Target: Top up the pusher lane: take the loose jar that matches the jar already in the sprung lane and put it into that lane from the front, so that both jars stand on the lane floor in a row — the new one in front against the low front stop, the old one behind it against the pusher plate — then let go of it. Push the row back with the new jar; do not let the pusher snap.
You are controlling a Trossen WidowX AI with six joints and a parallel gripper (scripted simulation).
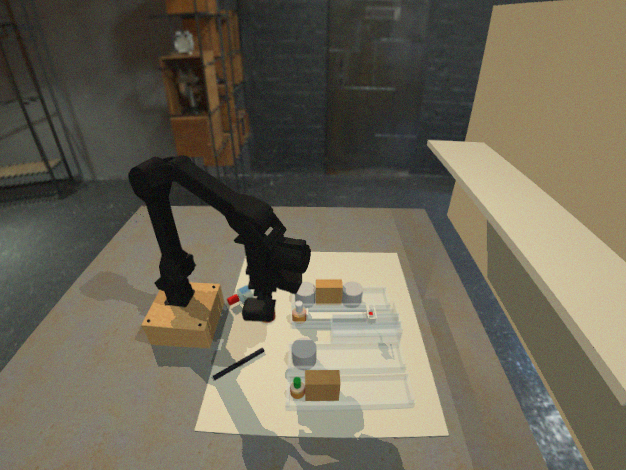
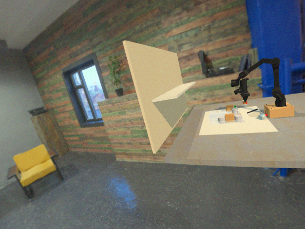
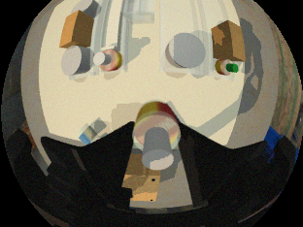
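The clear sprung lane lies 22 cm ahead of my gripper tip, 11 cm below it and 7 cm to the left of it. The rest, counted from my gripper tip: pusher plate (18 cm ahead, 8 cm below, 7 cm to the left); black stick (12 cm below, 7 cm to the right, 7 cm behind); red mark (25 cm ahead, 7 cm to the left, 6 cm below).
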